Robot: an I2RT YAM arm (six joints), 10 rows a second.
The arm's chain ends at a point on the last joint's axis. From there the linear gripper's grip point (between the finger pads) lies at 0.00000 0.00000 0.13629 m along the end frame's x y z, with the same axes.
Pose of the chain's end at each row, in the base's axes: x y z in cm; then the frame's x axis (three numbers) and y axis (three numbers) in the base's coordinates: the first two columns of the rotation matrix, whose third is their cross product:
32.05 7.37 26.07 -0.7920 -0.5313 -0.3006 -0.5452 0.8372 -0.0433
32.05 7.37 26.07 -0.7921 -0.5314 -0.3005 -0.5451 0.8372 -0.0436
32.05 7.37 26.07 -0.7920 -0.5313 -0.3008 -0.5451 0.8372 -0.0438
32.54 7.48 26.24 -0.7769 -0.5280 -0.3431 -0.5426 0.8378 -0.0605
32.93 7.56 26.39 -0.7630 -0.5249 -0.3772 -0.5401 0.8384 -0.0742
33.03 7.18 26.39 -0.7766 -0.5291 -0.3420 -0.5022 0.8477 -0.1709
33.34 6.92 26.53 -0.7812 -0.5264 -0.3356 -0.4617 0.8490 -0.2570
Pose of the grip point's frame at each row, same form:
35.79 9.14 13.09 -0.7920 -0.5313 -0.3006 -0.5452 0.8372 -0.0433
35.79 9.13 13.08 -0.7921 -0.5314 -0.3005 -0.5451 0.8372 -0.0436
35.80 9.13 13.09 -0.7920 -0.5313 -0.3008 -0.5451 0.8372 -0.0438
36.89 9.38 13.46 -0.7769 -0.5280 -0.3431 -0.5426 0.8378 -0.0605
37.77 9.56 13.81 -0.7630 -0.5249 -0.3772 -0.5401 0.8384 -0.0742
38.21 7.71 13.80 -0.7766 -0.5291 -0.3420 -0.5022 0.8477 -0.1709
39.07 6.30 14.18 -0.7812 -0.5264 -0.3356 -0.4617 0.8490 -0.2570

